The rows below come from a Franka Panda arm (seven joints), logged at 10 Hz.
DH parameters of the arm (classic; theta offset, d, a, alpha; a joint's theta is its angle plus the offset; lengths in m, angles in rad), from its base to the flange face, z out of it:
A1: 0 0.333 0 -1.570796
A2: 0 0 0 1.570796
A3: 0 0.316 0.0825 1.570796
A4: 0 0 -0.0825 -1.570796
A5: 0 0.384 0 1.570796
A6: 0 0 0.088 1.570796
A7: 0 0.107 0 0
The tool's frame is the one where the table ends.
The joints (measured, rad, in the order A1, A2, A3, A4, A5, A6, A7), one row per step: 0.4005, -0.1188, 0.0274, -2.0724, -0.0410, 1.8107, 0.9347; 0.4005, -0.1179, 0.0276, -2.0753, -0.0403, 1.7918, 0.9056; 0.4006, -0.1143, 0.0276, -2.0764, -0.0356, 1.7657, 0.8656; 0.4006, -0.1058, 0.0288, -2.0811, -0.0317, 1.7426, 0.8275; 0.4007, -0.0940, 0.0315, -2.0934, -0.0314, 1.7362, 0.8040; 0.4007, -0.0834, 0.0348, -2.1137, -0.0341, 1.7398, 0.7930
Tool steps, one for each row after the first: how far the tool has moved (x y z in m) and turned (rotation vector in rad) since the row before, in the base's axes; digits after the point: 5 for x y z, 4 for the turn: -0.00246, -0.00105, -0.00311, -0.0055, 0.0238, 0.0279; -0.00277, -0.00090, -0.00407, -0.0032, 0.0341, 0.0366; -0.00279, -0.00036, -0.00780, -0.0052, 0.0390, 0.0361; -0.00232, 0.00042, -0.01167, -0.0076, 0.0310, 0.0252; -0.00314, 0.00004, -0.01389, -0.0110, 0.0254, 0.0151
